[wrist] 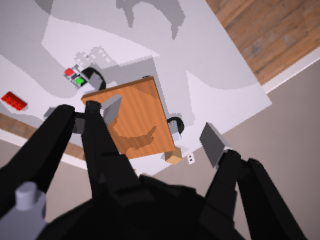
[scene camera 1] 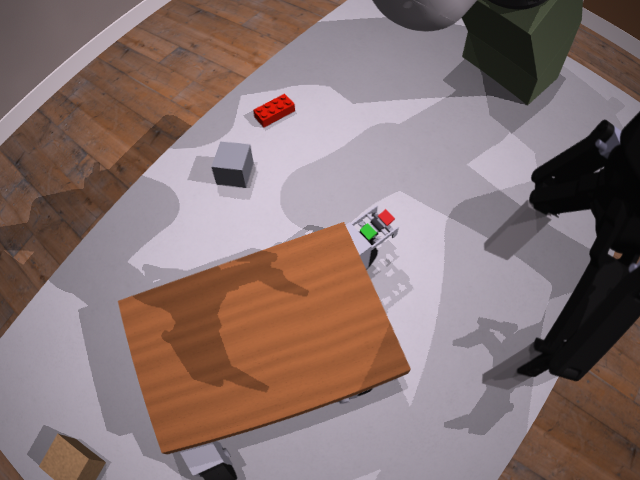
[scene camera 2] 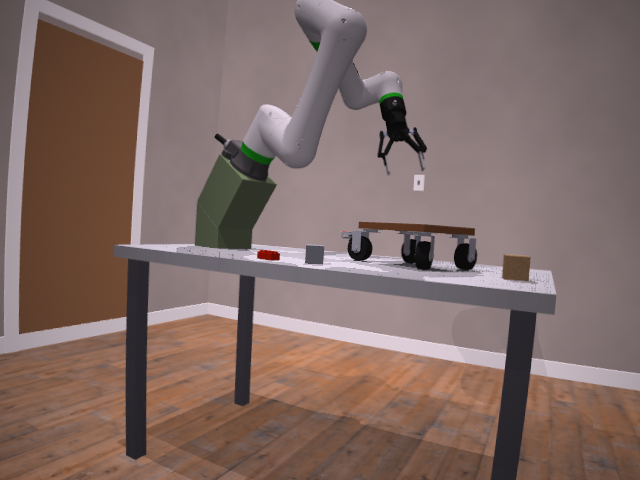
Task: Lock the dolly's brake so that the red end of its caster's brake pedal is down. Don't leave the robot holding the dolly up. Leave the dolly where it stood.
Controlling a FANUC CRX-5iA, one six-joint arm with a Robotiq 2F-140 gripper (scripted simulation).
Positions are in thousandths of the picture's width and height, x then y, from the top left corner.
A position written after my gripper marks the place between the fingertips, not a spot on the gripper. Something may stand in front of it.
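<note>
You'd find my gripper (scene camera 1: 777,653) here, and I can see the gripper (wrist: 508,494) and again the gripper (scene camera 2: 635,357). There's a grey cube (scene camera 1: 363,345) as well, and a red brick (scene camera 1: 440,222).
</note>
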